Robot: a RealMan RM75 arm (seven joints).
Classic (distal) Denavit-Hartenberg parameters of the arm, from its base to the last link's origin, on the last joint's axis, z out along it. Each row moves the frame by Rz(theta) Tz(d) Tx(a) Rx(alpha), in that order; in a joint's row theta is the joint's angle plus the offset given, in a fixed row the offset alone. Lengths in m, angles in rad.
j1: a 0; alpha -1.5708; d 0.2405; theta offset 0
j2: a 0; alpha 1.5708; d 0; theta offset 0
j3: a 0; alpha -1.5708; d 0.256; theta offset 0
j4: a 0; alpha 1.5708; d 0; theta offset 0
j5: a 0; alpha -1.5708; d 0.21; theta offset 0
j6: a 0; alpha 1.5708; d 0; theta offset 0
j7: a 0; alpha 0; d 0.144; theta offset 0
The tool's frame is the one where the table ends.
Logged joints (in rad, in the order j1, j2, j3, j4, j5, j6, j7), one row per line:
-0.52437 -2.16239 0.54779 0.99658 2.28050 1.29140 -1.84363
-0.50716 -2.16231 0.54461 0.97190 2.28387 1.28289 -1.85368
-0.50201 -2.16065 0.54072 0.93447 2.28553 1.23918 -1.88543
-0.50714 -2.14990 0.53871 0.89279 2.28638 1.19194 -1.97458
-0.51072 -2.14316 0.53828 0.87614 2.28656 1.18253 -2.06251
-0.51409 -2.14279 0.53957 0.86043 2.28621 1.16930 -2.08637
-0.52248 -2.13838 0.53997 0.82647 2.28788 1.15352 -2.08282
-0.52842 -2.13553 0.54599 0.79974 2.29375 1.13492 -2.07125
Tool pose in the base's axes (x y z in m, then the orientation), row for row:
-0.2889 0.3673 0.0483 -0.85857 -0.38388 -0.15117 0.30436
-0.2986 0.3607 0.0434 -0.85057 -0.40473 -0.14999 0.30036
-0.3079 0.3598 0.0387 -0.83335 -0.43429 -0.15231 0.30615
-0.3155 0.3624 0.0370 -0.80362 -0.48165 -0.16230 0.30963
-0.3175 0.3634 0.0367 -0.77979 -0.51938 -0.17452 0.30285
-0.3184 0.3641 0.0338 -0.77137 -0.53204 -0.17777 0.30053
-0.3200 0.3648 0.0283 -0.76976 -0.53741 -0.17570 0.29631
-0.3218 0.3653 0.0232 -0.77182 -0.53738 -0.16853 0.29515
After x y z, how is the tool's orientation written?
As a quaternion, x y z w.
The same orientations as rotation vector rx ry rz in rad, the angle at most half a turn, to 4 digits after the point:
-2.2741 -1.0168 -0.4004
-2.2574 -1.0742 -0.3981
-2.2053 -1.1493 -0.4031
-2.1230 -1.2724 -0.4288
-2.0670 -1.3767 -0.4626
-2.0470 -1.4119 -0.4718
-2.0471 -1.4292 -0.4672
-2.0537 -1.4299 -0.4484

